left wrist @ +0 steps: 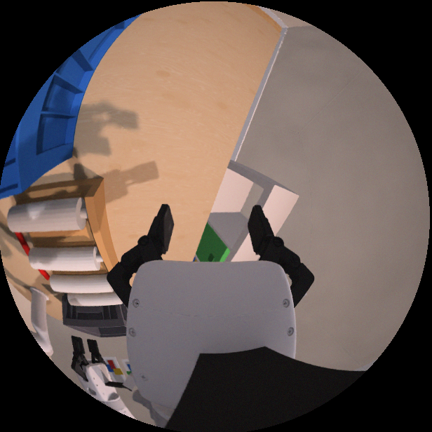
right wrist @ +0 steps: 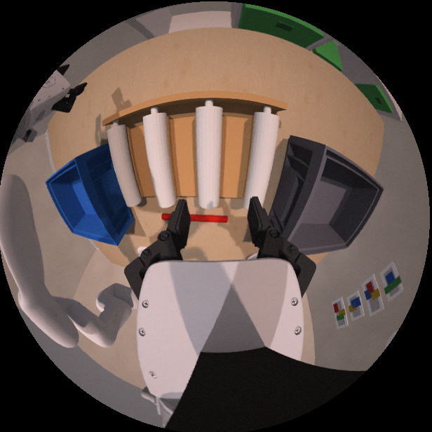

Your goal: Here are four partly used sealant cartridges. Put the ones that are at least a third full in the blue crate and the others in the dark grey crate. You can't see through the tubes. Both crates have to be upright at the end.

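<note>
Several white sealant cartridges lie side by side in a wooden rack: the leftmost (right wrist: 125, 165), the second (right wrist: 160, 160), the third (right wrist: 209, 155) and the rightmost (right wrist: 262, 157) in the right wrist view. Their fill does not show. The blue crate (left wrist: 30, 130) (right wrist: 92, 195) stands upright left of the rack, the dark grey crate (left wrist: 95, 320) (right wrist: 325, 200) upright right of it. My right gripper (right wrist: 218, 207) is open and empty above the near ends of the third and rightmost cartridges. My left gripper (left wrist: 210, 214) is open and empty, near the table's far edge.
The wooden rack (left wrist: 100, 210) (right wrist: 195, 97) has a raised far board. A red rod (right wrist: 210, 218) lies on the table in front of the rack. A shelf unit with green drawers (right wrist: 280, 25) stands beyond the table. The left arm (right wrist: 45, 100) shows at the left of the right wrist view.
</note>
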